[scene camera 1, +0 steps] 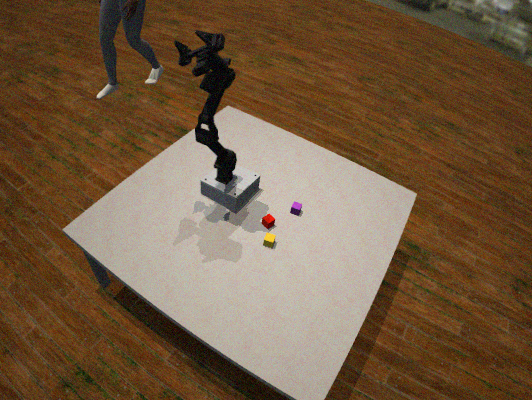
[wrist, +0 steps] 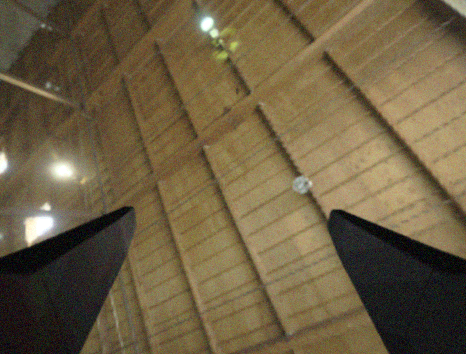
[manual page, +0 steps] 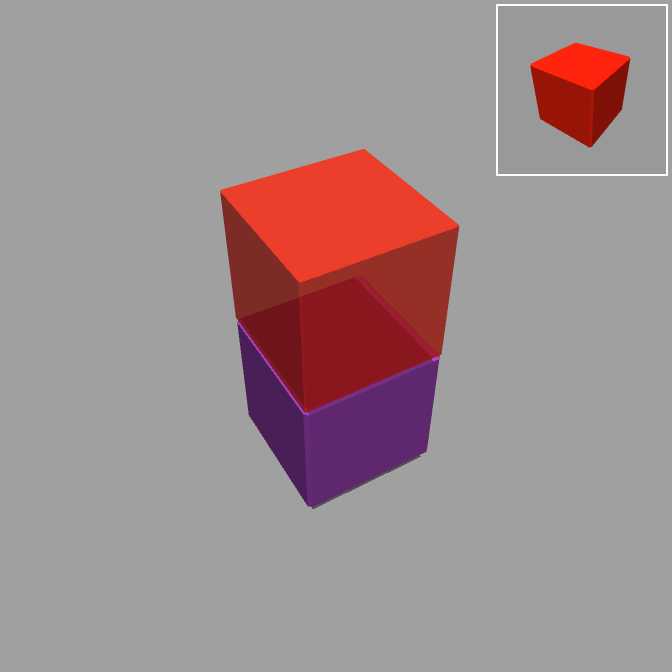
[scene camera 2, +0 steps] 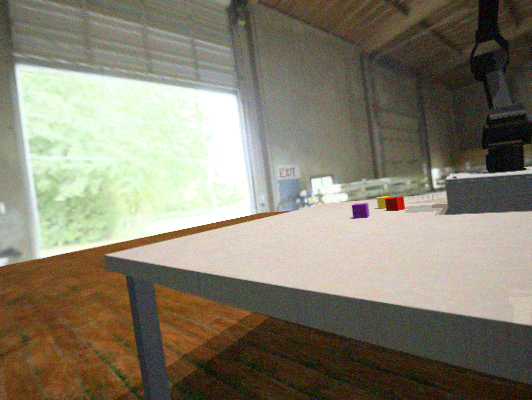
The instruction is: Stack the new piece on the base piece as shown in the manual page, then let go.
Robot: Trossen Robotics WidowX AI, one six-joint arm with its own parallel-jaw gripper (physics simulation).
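Pixels of known places: gripper, fingertip midpoint: (scene camera 1: 184, 36) (wrist: 234, 217); arm's base at its link origin: (scene camera 1: 224, 178) (scene camera 2: 506, 170).
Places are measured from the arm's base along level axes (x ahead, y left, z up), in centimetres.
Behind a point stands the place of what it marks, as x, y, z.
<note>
A red cube (scene camera 1: 268, 221) {28.2, -7.9, -4.6} (scene camera 2: 395, 203) {26.9, -3.7, -6.4} lies on the table near the arm's base. A yellow cube (scene camera 1: 269, 240) {33.3, -16.9, -4.7} (scene camera 2: 382, 202) {32.7, -13.2, -6.5} lies a short way from it; in the second scene view the red cube partly hides it. A purple cube (scene camera 1: 296, 208) {35.5, 6.4, -4.8} (scene camera 2: 360, 210) {34.4, 10.1, -6.5} lies apart from both. The cubes rest singly, none stacked. Which is the new piece and which the base piece I cannot tell. My gripper (scene camera 1: 188, 42) {-9.3, -15.2, 71.6} (wrist: 234, 217) {-9.3, -15.2, 71.6} is open and empty, raised high above the table and far from the cubes, with the ceiling showing between its fingers in the wrist view.
The arm stands on a grey base block (scene camera 1: 219, 196) {2.5, -7.8, -3.7} (scene camera 2: 487, 192) {5.4, 12.5, -4.2} on the pale table (scene camera 1: 320, 310) {65.4, -34.0, -8.7} (scene camera 2: 300, 260) {31.8, 53.6, -8.7}. The arm's shadow falls beside the base block. A person's legs (scene camera 1: 109, 45) show on the floor beyond the table.
</note>
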